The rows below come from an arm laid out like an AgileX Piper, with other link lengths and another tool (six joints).
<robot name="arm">
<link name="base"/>
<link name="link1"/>
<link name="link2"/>
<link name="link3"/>
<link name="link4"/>
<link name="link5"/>
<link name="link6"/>
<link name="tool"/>
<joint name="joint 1" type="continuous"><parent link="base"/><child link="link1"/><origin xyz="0 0 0.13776" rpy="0 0 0"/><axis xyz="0 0 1"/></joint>
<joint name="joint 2" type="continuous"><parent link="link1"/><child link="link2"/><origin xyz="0 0 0" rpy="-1.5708 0 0"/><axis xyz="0 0 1"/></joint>
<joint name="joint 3" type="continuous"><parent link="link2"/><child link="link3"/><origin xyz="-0.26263 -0.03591 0" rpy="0 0 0"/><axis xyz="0 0 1"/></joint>
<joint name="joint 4" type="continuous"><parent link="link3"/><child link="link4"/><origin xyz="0.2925 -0.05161 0" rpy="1.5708 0 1.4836"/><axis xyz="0 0 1"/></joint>
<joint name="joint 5" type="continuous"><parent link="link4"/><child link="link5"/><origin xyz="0 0 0" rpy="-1.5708 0 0"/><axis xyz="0 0 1"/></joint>
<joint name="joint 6" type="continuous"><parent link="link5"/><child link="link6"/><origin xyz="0 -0.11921 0" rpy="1.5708 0 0"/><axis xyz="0 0 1"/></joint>
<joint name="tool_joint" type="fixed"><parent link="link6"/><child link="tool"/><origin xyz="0.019 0.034 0.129" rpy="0 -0.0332 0.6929"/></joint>
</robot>
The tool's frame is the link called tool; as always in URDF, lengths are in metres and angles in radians. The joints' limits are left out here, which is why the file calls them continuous.
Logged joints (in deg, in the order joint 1, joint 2, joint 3, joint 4, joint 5, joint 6), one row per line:
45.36 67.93 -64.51 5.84 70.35 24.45
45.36 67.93 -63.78 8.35 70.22 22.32
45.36 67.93 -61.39 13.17 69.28 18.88
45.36 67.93 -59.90 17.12 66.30 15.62
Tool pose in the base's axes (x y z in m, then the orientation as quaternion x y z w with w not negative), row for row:
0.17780 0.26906 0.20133 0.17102 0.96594 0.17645 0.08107
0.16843 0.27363 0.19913 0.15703 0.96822 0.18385 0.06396
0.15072 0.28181 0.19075 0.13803 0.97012 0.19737 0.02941
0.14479 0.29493 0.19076 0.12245 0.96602 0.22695 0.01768
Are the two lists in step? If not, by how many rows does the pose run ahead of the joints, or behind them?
They are in step.
